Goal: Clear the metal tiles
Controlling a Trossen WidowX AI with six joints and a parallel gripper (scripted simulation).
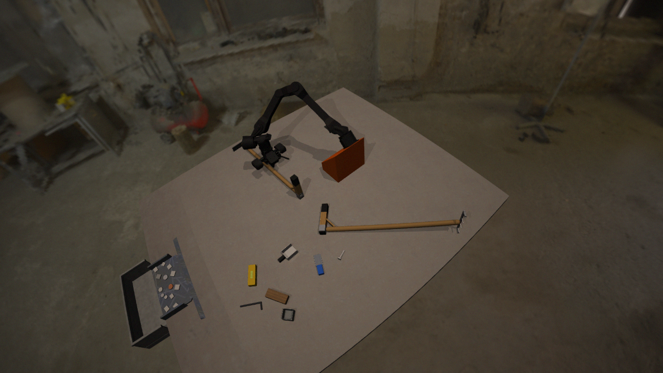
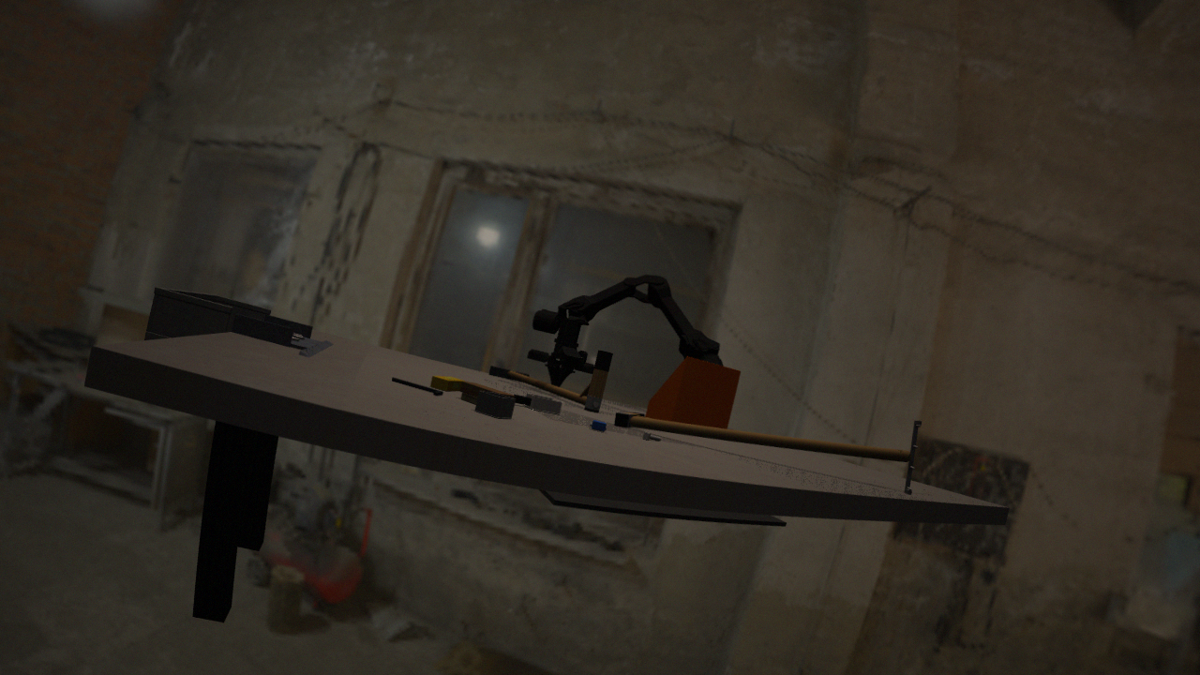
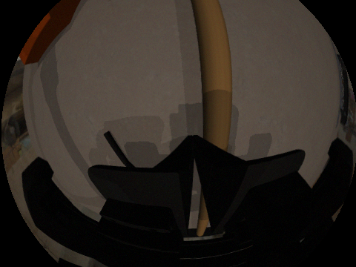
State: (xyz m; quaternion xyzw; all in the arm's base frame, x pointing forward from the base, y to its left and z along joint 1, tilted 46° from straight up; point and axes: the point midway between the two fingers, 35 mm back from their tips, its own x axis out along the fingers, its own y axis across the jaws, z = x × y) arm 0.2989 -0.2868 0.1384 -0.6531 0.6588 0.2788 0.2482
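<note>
Right now my gripper tip is 5 cm below the wooden-shafted scraper, 2 cm to the left of it and 2 cm short of it. From my gripper tip the other things lie so: yellow block (45 cm to the left, 39 cm ahead); long-handled tool (65 cm to the left, 18 cm behind, 3 cm above); blue piece (59 cm to the left, 16 cm ahead, 1 cm below).
</note>
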